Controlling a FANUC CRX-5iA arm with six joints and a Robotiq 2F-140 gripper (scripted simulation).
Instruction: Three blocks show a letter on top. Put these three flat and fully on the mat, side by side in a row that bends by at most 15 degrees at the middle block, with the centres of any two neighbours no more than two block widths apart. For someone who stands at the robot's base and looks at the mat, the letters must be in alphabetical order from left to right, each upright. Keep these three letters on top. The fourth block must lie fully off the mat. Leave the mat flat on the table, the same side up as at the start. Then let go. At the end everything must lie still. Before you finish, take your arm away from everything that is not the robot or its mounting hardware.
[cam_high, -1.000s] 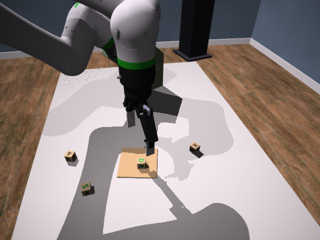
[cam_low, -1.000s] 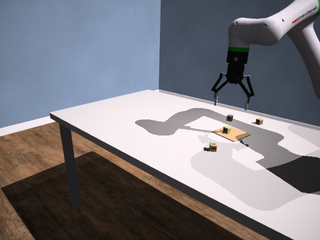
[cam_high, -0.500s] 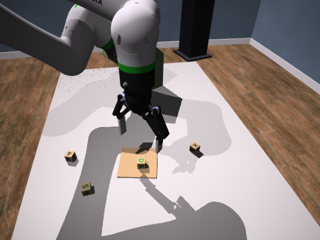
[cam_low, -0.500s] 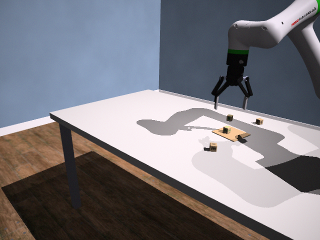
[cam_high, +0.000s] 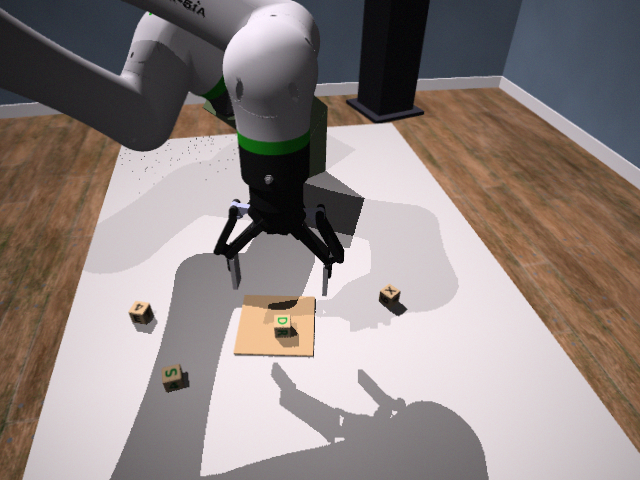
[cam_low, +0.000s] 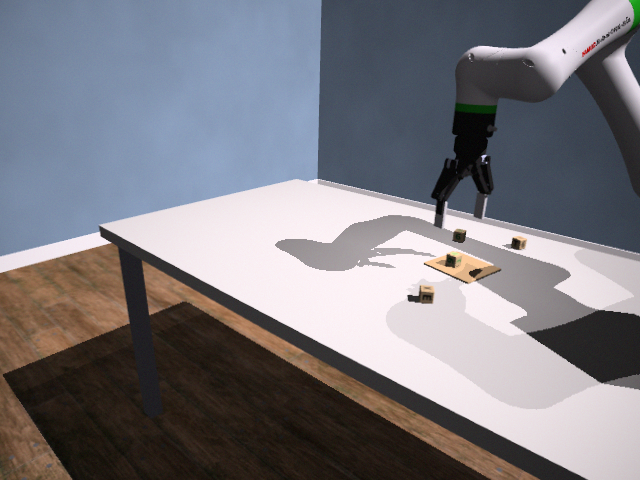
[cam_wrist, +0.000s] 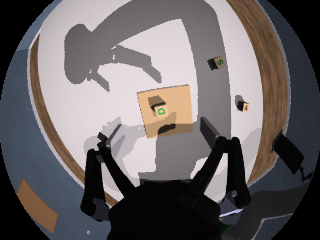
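The mat is 13 cm below my hand and 2 cm behind it.
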